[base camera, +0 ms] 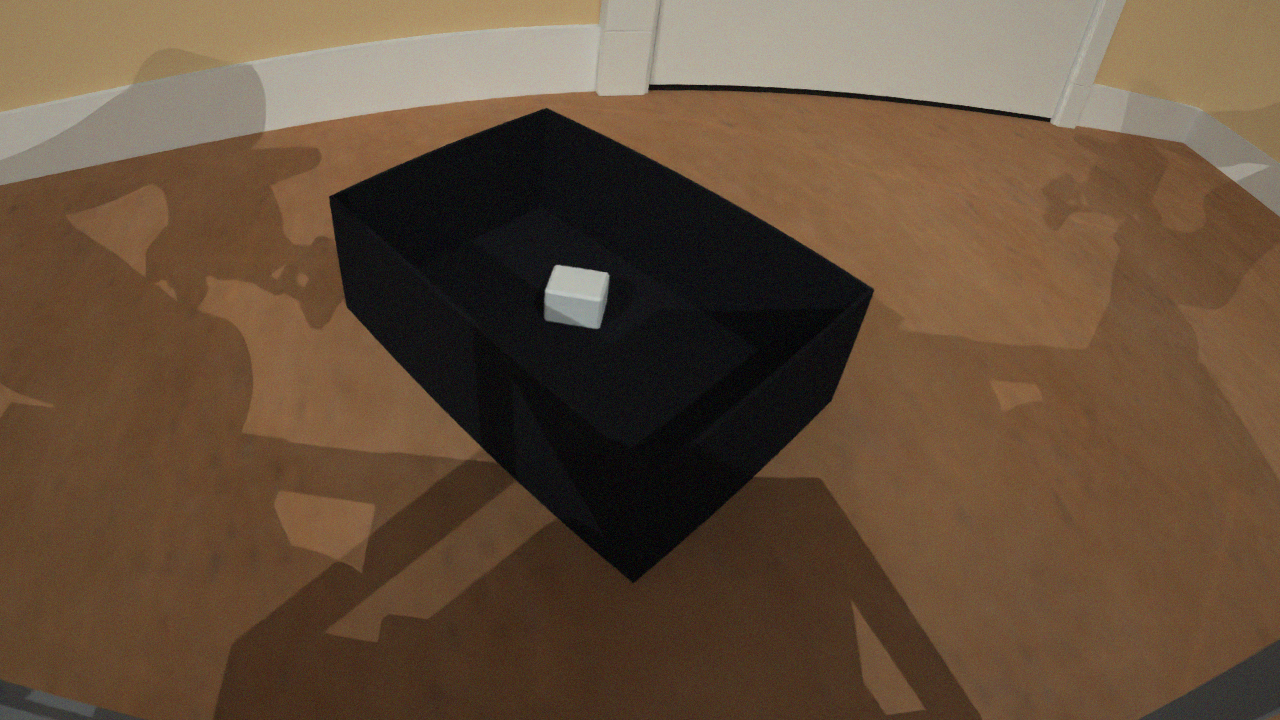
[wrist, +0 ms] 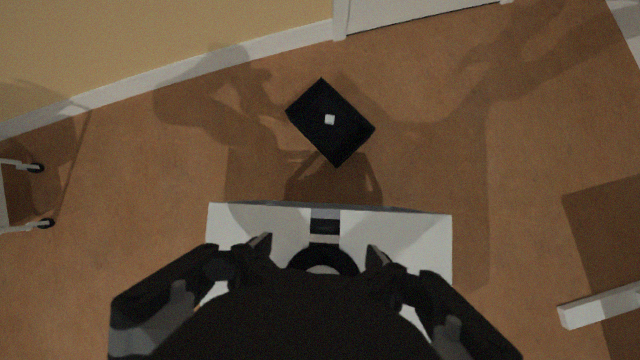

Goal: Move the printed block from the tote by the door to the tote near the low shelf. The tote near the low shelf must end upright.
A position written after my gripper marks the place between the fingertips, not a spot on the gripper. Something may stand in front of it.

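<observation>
A white printed block [base camera: 574, 296], a black tote [base camera: 722, 338] and a white baseboard [base camera: 209, 105] are visible, as is my gripper [wrist: 318, 249].
</observation>
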